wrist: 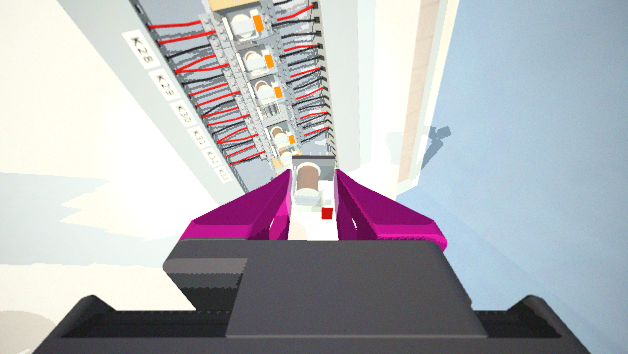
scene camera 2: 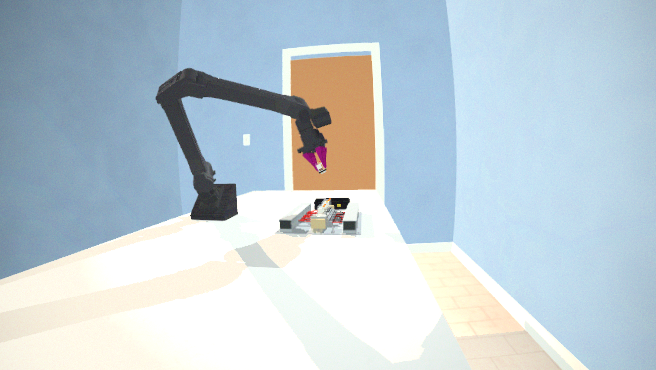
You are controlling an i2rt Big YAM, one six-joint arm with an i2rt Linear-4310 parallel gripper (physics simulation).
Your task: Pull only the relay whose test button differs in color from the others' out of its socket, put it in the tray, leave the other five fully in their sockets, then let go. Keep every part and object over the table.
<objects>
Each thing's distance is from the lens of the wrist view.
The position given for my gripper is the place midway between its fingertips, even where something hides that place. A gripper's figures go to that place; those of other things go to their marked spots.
my gripper [wrist: 313, 177]: 0.13 m
relay [wrist: 259, 60]: 0.22 m
relay [wrist: 268, 90]: 0.23 m
</objects>
